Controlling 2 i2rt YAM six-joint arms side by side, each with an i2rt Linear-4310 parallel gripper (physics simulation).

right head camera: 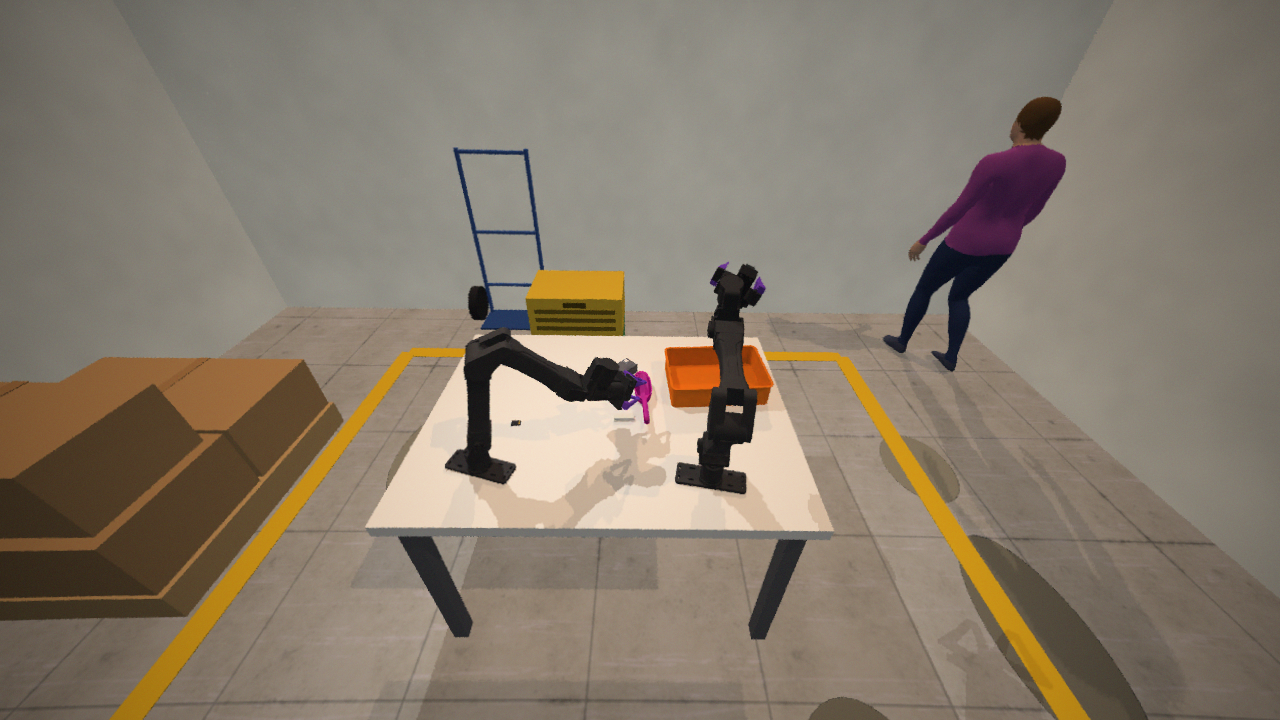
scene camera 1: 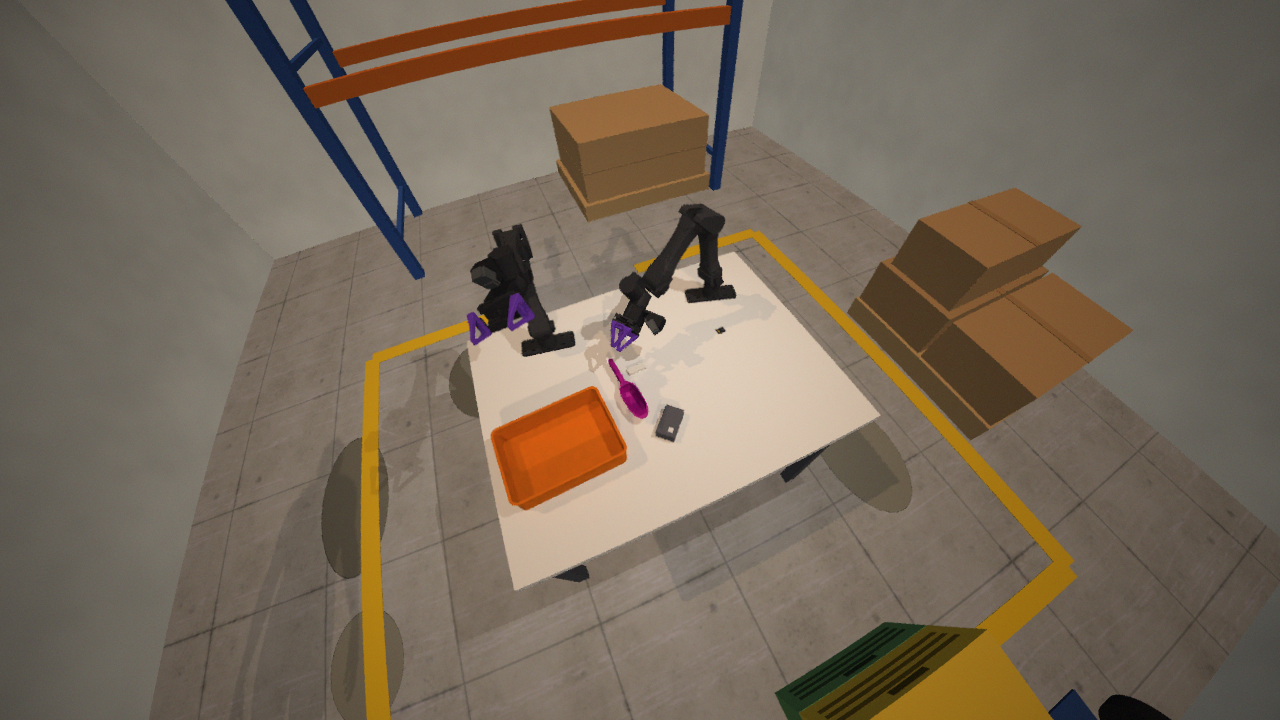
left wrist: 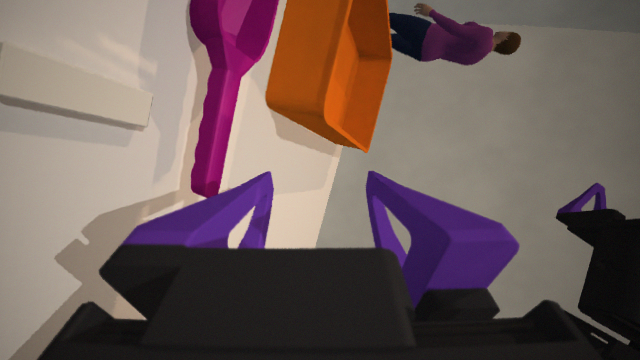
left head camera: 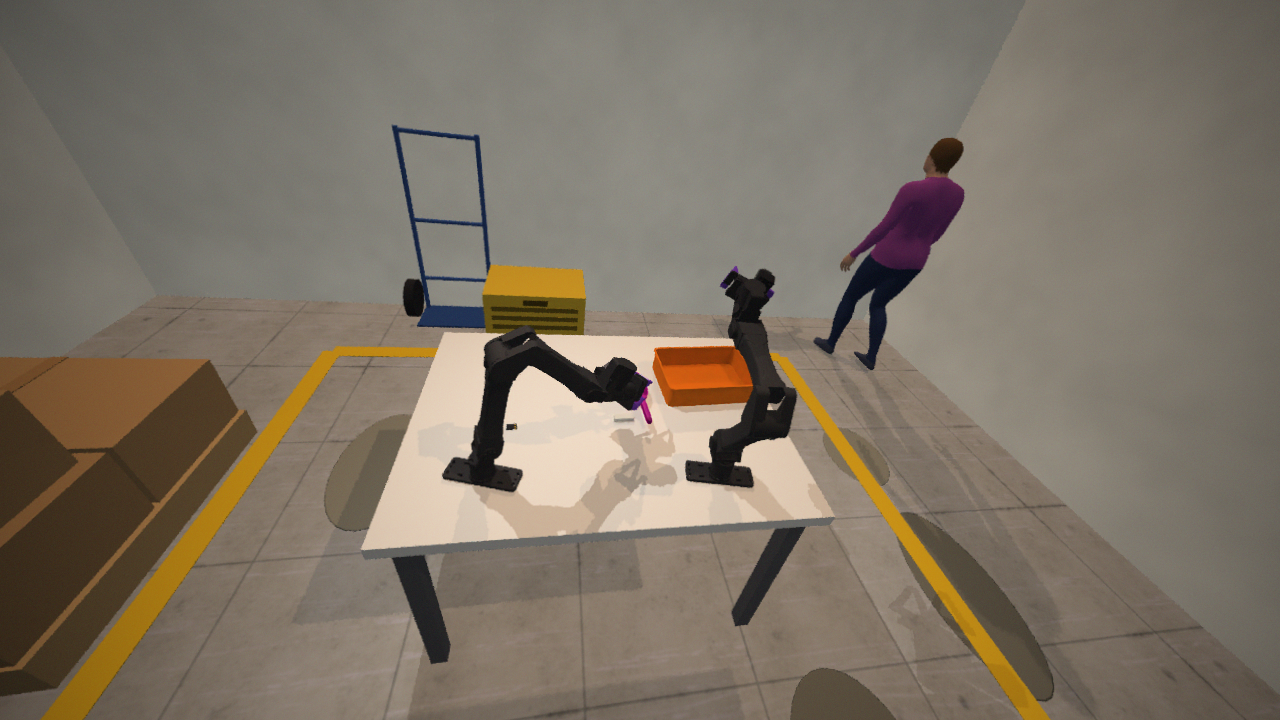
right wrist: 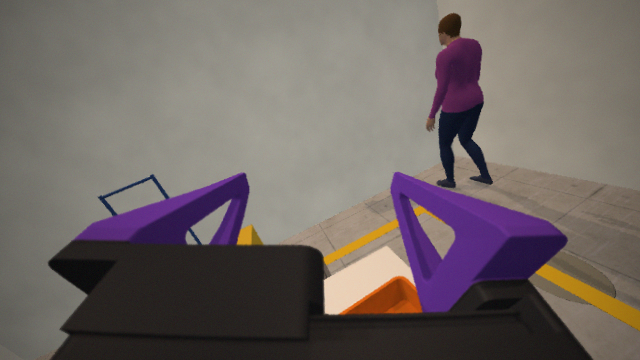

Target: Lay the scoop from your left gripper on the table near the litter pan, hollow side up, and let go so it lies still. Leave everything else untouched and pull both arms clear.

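Places are measured from the left arm's base along level axes (x ahead, y left, z up), in millimetres.
Pixels of known places: left gripper, fingertip midpoint: (right head camera: 642, 389) (scene camera 1: 615, 349) (left wrist: 319, 180) (left head camera: 647, 389); right gripper, fingertip midpoint: (scene camera 1: 490, 336) (left head camera: 748, 275) (right wrist: 319, 180); left arm's base, origin of the base link: (right head camera: 481, 467) (scene camera 1: 710, 294) (left head camera: 483, 475); right arm's base, origin of the base link: (right head camera: 710, 479) (scene camera 1: 548, 344) (left head camera: 718, 475).
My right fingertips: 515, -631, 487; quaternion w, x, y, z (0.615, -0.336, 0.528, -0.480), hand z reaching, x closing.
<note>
For each thing: its middle in the pictures, then the offset to it from my right fingertips, as dx, dy, dz. Level surfaces: height alone.
- magenta scoop, body centre: (left wrist: 221, 40) (scene camera 1: 626, 389) (right head camera: 643, 398) (left head camera: 640, 398) -108, +255, -465
- white table, its level: dz -487
- orange litter pan, body centre: (left wrist: 348, 74) (scene camera 1: 559, 446) (right head camera: 714, 375) (left head camera: 704, 374) +72, +41, -445
- pale block, body centre: (left wrist: 86, 93) (left head camera: 623, 417) (right head camera: 624, 417) (scene camera 1: 636, 368) -196, +297, -480
- dark grey box, body centre: (scene camera 1: 670, 422) (right head camera: 622, 369) +28, +378, -466
- tiny dark item, body centre: (left head camera: 511, 426) (right head camera: 516, 423) (scene camera 1: 720, 330) -324, +627, -486
The magenta scoop (left head camera: 648, 413) (right head camera: 646, 412) (scene camera 1: 633, 399) (left wrist: 216, 120) lies on the white table (right head camera: 420, 510) (scene camera 1: 760, 402), its hollow side facing up in scene camera 1. It lies beside the orange litter pan (left head camera: 711, 395) (right head camera: 702, 395) (scene camera 1: 572, 481) (left wrist: 305, 65) (right wrist: 380, 300), apart from it. My left gripper (right head camera: 639, 391) (scene camera 1: 622, 347) (left wrist: 319, 180) is partly open and empty, above the table near the handle's end; the handle tip shows close by its left finger in the left wrist view. My right gripper (left head camera: 751, 277) (right head camera: 742, 272) (scene camera 1: 494, 333) (right wrist: 319, 180) is wide open and empty, raised high.
A pale block (left head camera: 623, 420) (scene camera 1: 636, 368) (left wrist: 75, 90) lies beside the scoop's handle. A dark grey box (scene camera 1: 669, 422) stands near the scoop's bowl. A tiny dark item (left head camera: 511, 427) (right head camera: 515, 422) (scene camera 1: 720, 330) lies near the left arm's base. A person (left head camera: 913, 219) (right head camera: 1006, 197) stands beyond the table.
</note>
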